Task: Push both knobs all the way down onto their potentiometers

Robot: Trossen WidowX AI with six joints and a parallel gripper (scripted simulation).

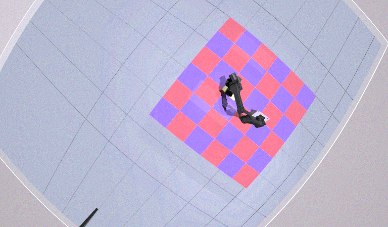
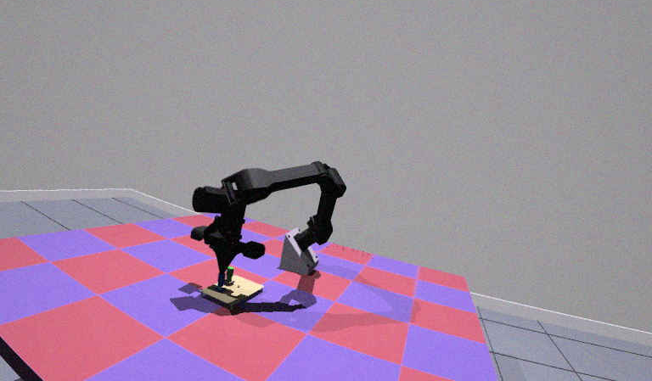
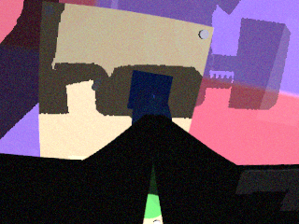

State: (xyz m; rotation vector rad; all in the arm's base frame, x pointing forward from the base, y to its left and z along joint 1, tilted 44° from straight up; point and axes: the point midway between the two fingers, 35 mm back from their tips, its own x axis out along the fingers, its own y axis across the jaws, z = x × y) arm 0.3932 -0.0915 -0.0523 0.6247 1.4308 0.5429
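Now: the blue knob 1 cm below my gripper tip. The rest, counted from my gripper tip: green knob 5 cm behind, 2 cm below.
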